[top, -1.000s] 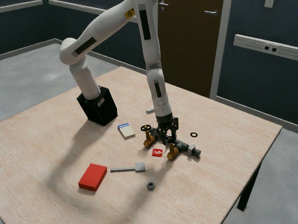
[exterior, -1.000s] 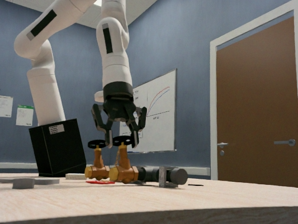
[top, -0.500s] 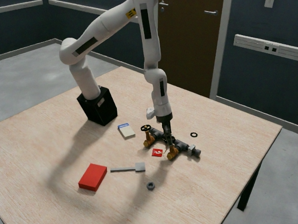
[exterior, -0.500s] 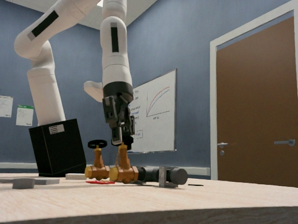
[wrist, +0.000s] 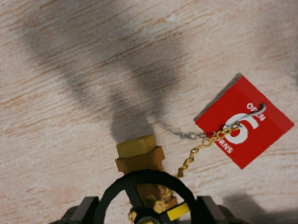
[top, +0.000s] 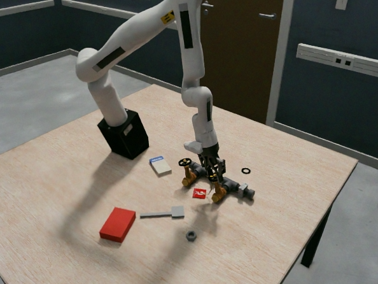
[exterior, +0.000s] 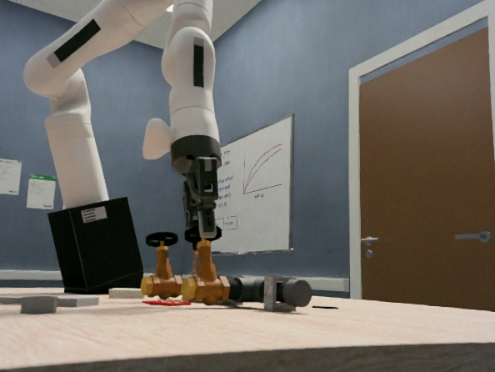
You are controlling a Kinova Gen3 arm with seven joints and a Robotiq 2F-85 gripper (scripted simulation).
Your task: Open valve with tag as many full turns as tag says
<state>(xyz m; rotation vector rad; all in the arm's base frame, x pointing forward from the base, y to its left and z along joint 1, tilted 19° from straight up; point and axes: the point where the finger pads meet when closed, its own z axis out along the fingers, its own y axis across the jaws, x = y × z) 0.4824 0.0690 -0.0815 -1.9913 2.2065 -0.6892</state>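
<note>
Right now my hand is 60 mm past the red tag, 30 mm to the left of it and 100 mm above it. From my hand the other things lie so: red block: 130 mm behind, 350 mm to the right, 80 mm below; white card box: 290 mm behind, 30 mm to the right, 90 mm below; grey t-shaped tool: 60 mm behind, 190 mm to the right, 90 mm below.
</note>
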